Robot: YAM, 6 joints.
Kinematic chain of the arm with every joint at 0, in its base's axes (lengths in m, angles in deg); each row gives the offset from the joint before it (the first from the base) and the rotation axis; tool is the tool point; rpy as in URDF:
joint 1: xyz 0 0 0.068 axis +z
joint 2: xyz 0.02 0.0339 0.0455 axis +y
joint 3: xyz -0.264 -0.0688 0 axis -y
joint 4: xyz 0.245 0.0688 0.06 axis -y
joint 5: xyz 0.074 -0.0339 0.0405 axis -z
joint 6: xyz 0.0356 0 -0.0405 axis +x
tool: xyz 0 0 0 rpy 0 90 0
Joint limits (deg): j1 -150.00..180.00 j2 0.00..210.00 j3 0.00..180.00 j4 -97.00..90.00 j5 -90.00..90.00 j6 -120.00..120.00
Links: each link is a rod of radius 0.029 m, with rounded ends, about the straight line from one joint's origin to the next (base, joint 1, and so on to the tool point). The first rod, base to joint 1, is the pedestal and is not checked.
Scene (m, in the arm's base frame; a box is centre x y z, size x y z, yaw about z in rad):
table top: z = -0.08
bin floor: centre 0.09 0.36 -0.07 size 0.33 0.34 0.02 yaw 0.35
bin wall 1: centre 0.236 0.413 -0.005 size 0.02 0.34 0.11 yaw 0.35
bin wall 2: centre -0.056 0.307 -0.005 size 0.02 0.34 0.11 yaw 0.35
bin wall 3: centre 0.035 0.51 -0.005 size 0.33 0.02 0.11 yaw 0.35
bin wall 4: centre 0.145 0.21 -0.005 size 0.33 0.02 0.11 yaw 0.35
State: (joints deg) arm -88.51 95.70 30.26 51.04 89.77 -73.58
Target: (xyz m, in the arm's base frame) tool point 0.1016 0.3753 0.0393
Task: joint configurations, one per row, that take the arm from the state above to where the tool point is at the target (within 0.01 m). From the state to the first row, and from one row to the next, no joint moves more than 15 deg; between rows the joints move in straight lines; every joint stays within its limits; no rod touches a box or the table.
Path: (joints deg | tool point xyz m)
1: -74.75 97.52 34.33 53.18 88.15 -75.23 | 0.0426 -0.2917 0.1706
2: -61.00 99.34 38.39 55.31 86.53 -76.88 | 0.1192 -0.2884 0.1815
3: -47.24 101.16 42.46 57.45 84.91 -78.53 | 0.1958 -0.2640 0.1927
4: -33.48 102.98 46.53 59.59 83.29 -80.18 | 0.2664 -0.2186 0.2040
5: -19.73 104.79 50.59 61.73 81.67 -81.83 | 0.3249 -0.1540 0.2155
6: -5.97 106.61 54.66 63.86 80.05 -83.48 | 0.3665 -0.0736 0.2271
7: 7.79 108.43 58.73 66.00 78.43 -85.12 | 0.3867 0.0177 0.2387
8: 21.54 110.25 62.79 68.14 76.81 -86.77 | 0.3830 0.1139 0.2502
9: 35.30 112.07 66.86 70.27 75.18 -88.42 | 0.3542 0.2086 0.2618
10: 50.20 119.34 63.48 63.03 76.18 -83.48 | 0.2944 0.2993 0.1848
11: 65.10 126.61 60.09 55.79 77.18 -78.53 | 0.2043 0.3578 0.1094
12: 79.99 133.88 56.71 48.54 78.18 -73.58 | 0.1016 0.3753 0.0393

